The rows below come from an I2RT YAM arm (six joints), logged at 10 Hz.
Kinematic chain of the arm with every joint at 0, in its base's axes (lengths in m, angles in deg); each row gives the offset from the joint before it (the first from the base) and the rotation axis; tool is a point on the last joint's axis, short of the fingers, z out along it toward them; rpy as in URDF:
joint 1: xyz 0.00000 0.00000 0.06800 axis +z
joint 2: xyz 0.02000 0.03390 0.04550 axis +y
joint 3: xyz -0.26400 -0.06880 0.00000 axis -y
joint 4: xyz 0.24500 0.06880 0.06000 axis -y
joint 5: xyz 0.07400 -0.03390 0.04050 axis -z
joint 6: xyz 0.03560 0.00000 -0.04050 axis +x
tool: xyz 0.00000 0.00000 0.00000 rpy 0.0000 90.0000 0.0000
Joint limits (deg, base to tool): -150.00..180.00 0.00..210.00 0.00..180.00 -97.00..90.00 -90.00..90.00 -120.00..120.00
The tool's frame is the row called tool.
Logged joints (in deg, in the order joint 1, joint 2, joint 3, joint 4, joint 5, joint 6), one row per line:
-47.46, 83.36, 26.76, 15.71, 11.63, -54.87
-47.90, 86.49, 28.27, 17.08, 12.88, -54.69
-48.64, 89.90, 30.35, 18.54, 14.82, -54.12
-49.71, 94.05, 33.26, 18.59, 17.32, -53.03
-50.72, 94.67, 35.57, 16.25, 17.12, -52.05
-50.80, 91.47, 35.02, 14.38, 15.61, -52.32
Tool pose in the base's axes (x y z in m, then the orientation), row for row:
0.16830, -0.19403, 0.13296, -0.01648, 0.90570, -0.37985, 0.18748
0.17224, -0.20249, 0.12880, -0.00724, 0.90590, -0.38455, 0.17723
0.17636, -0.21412, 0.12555, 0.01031, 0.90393, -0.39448, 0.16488
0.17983, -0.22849, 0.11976, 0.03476, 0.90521, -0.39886, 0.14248
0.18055, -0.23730, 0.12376, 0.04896, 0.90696, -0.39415, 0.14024
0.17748, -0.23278, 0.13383, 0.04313, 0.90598, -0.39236, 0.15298
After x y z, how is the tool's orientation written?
As a quaternion, x y z w.
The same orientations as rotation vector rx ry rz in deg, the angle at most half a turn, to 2 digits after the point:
-2.66, 146.04, -61.25
-1.17, 146.89, -62.35
1.68, 147.57, -64.40
5.75, 149.63, -65.93
8.10, 150.11, -65.24
7.09, 148.88, -64.48

